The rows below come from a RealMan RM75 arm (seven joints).
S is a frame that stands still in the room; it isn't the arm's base.
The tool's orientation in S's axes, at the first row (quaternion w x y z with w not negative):
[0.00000, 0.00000, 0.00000, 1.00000]
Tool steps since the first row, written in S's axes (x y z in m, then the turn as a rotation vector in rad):
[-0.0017, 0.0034, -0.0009, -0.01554, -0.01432, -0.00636]
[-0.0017, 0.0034, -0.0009, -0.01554, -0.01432, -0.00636]
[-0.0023, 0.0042, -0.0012, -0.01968, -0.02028, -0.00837]
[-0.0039, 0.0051, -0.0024, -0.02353, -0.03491, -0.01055]
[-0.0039, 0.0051, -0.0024, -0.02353, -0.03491, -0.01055]
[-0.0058, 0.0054, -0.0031, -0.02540, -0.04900, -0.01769]
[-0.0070, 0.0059, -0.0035, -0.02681, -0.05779, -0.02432]
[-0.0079, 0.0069, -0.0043, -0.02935, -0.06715, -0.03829]
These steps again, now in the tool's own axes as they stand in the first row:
[0.0017, -0.0034, -0.0009, 0.01554, 0.01432, -0.00636]
[0.0017, -0.0034, -0.0009, 0.01554, 0.01432, -0.00636]
[0.0023, -0.0042, -0.0012, 0.01968, 0.02028, -0.00837]
[0.0039, -0.0051, -0.0024, 0.02353, 0.03491, -0.01055]
[0.0039, -0.0051, -0.0024, 0.02353, 0.03491, -0.01055]
[0.0058, -0.0054, -0.0031, 0.02540, 0.04900, -0.01769]
[0.0070, -0.0059, -0.0035, 0.02681, 0.05779, -0.02432]
[0.0079, -0.0069, -0.0043, 0.02935, 0.06715, -0.03829]

